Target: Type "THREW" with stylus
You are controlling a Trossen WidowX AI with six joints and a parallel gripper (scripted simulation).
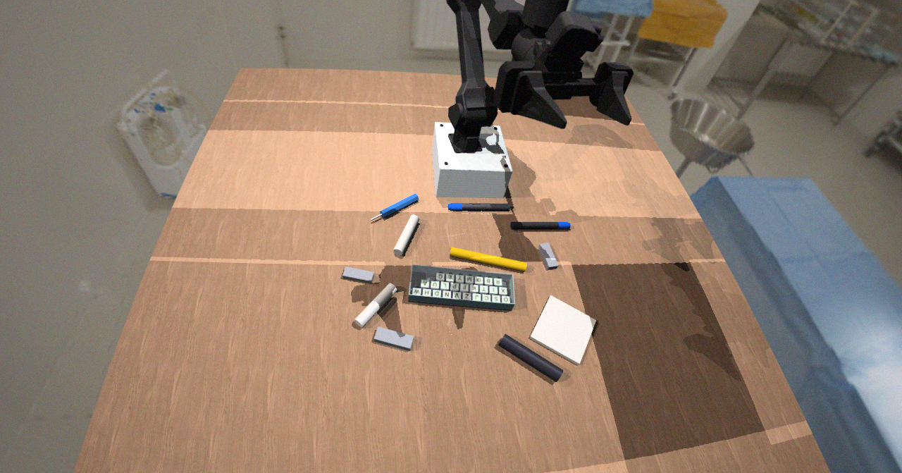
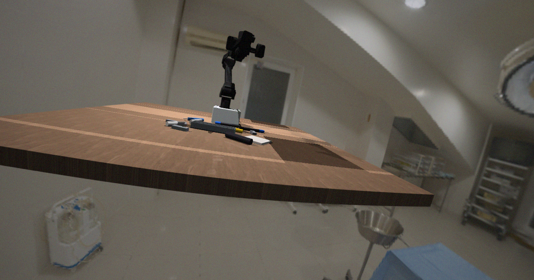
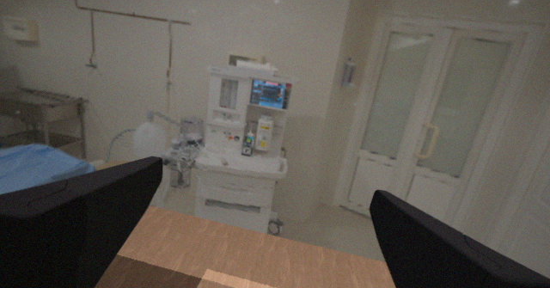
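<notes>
The yellow pen is 8 cm behind my gripper tip, 2 cm to the right of it and 41 cm below it. Also, from my gripper tip: grey block: 10 cm behind, 28 cm to the right, 41 cm below; then dark cylinder: 13 cm ahead, 1 cm to the right, 40 cm below; then white pad: 9 cm ahead, 8 cm to the left, 41 cm below.
</notes>
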